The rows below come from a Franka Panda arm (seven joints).
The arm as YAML. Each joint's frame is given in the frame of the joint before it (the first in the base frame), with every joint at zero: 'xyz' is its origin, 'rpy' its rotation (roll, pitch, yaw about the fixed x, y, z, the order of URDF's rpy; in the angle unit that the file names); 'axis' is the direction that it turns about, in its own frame. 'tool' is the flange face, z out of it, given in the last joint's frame.
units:
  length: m
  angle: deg
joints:
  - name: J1
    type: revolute
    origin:
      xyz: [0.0, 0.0, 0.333]
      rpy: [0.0, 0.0, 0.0]
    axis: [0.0, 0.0, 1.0]
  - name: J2
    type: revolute
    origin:
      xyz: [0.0, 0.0, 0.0]
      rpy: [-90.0, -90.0, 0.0]
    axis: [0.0, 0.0, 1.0]
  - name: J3
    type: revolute
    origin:
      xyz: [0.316, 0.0, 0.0]
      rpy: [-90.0, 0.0, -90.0]
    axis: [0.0, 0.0, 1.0]
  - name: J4
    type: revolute
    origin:
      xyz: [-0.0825, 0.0, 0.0]
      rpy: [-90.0, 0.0, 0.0]
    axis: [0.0, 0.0, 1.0]
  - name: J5
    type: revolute
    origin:
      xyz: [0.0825, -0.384, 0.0]
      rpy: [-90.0, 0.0, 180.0]
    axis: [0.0, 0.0, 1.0]
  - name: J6
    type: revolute
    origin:
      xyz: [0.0, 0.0, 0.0]
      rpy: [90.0, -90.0, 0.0]
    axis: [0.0, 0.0, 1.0]
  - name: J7
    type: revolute
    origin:
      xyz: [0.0, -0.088, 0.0]
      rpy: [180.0, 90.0, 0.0]
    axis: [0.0, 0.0, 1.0]
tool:
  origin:
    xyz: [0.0, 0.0, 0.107]
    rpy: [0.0, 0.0, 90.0]
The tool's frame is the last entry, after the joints.
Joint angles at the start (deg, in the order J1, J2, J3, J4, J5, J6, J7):
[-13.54 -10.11 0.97 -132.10 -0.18 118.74 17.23]
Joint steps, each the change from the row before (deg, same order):
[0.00 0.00 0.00 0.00 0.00 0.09 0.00]
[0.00 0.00 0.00 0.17 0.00 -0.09 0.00]
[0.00 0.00 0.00 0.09 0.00 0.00 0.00]
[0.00 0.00 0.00 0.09 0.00 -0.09 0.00]
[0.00 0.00 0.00 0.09 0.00 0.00 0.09]
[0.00 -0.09 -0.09 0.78 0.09 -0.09 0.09]
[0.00 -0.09 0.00 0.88 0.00 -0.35 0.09]
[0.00 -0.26 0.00 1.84 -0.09 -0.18 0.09]
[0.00 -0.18 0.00 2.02 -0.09 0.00 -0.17]
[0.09 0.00 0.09 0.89 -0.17 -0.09 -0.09]
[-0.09 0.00 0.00 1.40 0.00 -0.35 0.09]
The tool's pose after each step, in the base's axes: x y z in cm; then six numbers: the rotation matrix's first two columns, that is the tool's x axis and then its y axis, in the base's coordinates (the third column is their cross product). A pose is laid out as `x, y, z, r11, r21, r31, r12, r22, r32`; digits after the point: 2 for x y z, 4 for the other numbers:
46.57, -10.39, 41.34, 0.8670, -0.4957, -0.0510, -0.4953, -0.8685, 0.0217
46.62, -10.40, 41.46, 0.8670, -0.4957, -0.0497, -0.4953, -0.8684, 0.0213
46.66, -10.41, 41.53, 0.8671, -0.4958, -0.0482, -0.4954, -0.8684, 0.0209
46.68, -10.41, 41.59, 0.8671, -0.4958, -0.0482, -0.4954, -0.8684, 0.0209
46.71, -10.42, 41.66, 0.8664, -0.4971, -0.0466, -0.4967, -0.8677, 0.0205
46.99, -10.55, 42.34, 0.8650, -0.5006, -0.0341, -0.5004, -0.8657, 0.0150
47.25, -10.61, 43.07, 0.8646, -0.5020, -0.0238, -0.5018, -0.8649, 0.0118
47.86, -10.75, 44.75, 0.8644, -0.5027, 0.0087, -0.5027, -0.8644, 0.0031
48.52, -10.90, 46.57, 0.8653, -0.4992, 0.0457, -0.4994, -0.8663, -0.0069
48.82, -10.82, 47.30, 0.8676, -0.4937, 0.0599, -0.4941, -0.8694, -0.0081
49.18, -10.97, 48.41, 0.8648, -0.4961, 0.0774, -0.4966, -0.8678, -0.0136

